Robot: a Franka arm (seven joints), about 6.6 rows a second.
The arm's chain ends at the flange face. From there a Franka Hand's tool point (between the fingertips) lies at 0.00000 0.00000 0.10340 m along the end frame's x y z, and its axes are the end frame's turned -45 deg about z.
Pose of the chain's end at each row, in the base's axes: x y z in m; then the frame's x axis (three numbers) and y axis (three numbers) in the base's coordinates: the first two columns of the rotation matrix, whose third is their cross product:
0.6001 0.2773 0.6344 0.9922 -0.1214 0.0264 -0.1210 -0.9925 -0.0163
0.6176 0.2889 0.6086 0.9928 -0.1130 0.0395 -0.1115 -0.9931 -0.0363
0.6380 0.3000 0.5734 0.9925 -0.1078 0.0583 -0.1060 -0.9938 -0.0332
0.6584 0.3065 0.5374 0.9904 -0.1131 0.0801 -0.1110 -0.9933 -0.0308
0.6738 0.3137 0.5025 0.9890 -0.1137 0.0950 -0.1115 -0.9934 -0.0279
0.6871 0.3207 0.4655 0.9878 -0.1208 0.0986 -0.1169 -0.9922 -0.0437
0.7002 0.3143 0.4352 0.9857 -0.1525 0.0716 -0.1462 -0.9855 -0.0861
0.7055 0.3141 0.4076 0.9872 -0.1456 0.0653 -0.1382 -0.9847 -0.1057
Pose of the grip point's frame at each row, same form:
0.6030 0.2786 0.5311 0.7872 0.6160 0.0302 0.6160 -0.7876 0.0071
0.6221 0.2922 0.5054 0.7809 0.6223 0.0536 0.6232 -0.7821 0.0023
0.6444 0.3028 0.4702 0.7768 0.6265 0.0647 0.6269 -0.7789 0.0177
0.6670 0.3087 0.4344 0.7788 0.6224 0.0784 0.6218 -0.7823 0.0349
0.6839 0.3155 0.3996 0.7782 0.6220 0.0869 0.6205 -0.7828 0.0474
0.6978 0.3240 0.3627 0.7811 0.6162 0.1006 0.6158 -0.7870 0.0388
0.7089 0.3220 0.3325 0.8004 0.5890 0.1115 0.5936 -0.8047 -0.0103
0.7137 0.3240 0.3050 0.7958 0.5933 0.1209 0.6003 -0.7992 -0.0286

